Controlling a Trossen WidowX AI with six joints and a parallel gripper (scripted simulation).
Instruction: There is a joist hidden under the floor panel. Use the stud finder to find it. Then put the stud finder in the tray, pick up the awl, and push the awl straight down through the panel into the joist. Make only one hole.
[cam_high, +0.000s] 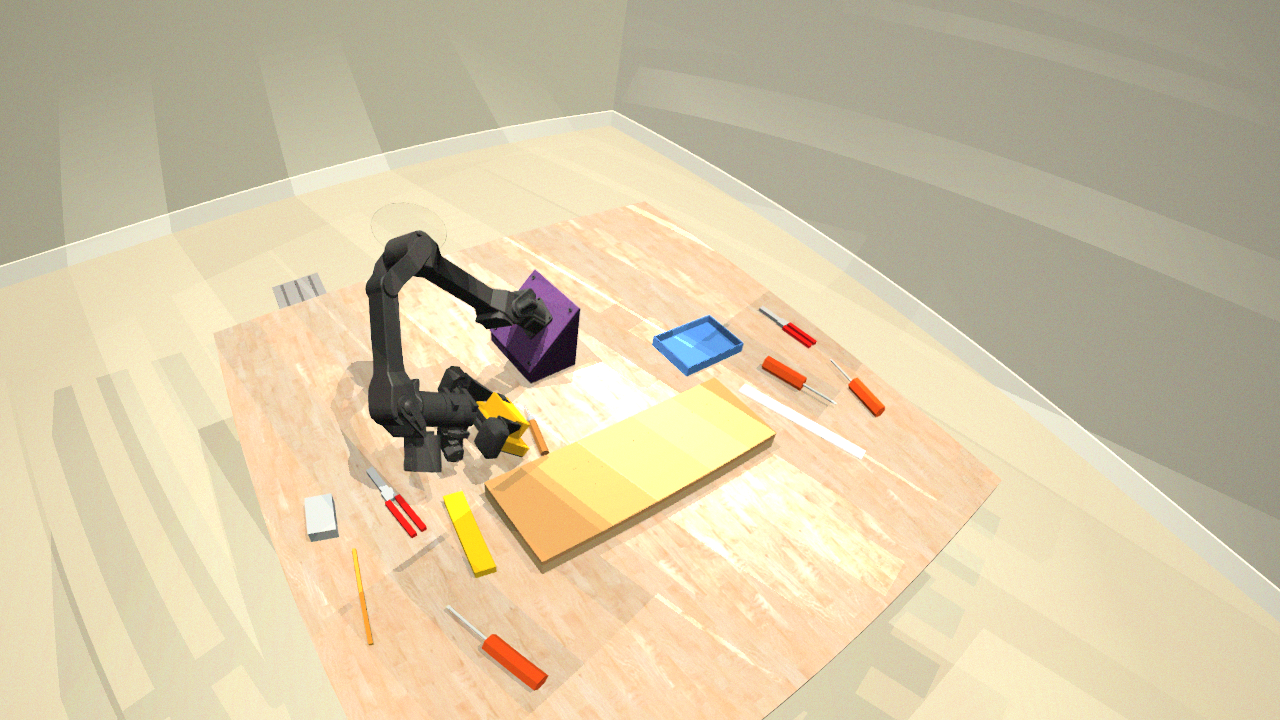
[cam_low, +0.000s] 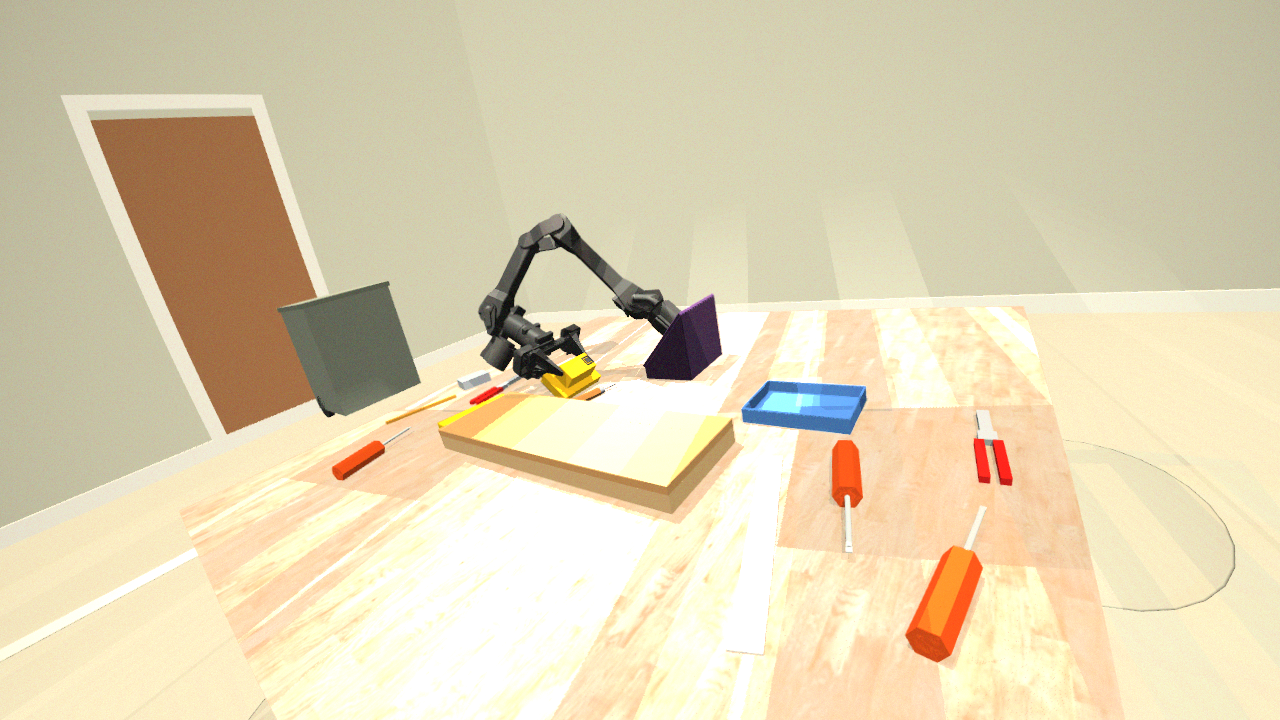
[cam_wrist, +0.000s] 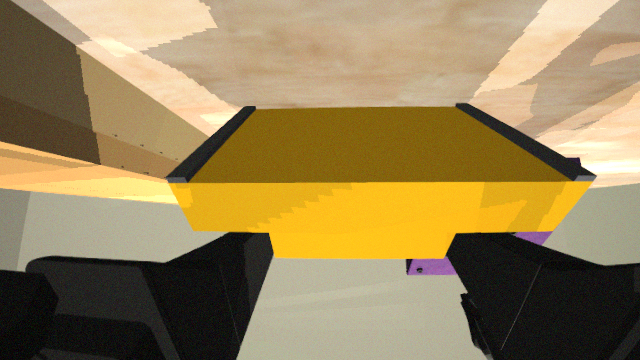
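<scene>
Right now the yellow stud finder is 1 cm behind my gripper tip. From my gripper tip the other things lie so: yellow level 18 cm ahead, 15 cm to the right, 5 cm below; then grey block 6 cm ahead, 38 cm to the right, 5 cm below; then awl 5 cm to the left, 5 cm below.
</scene>
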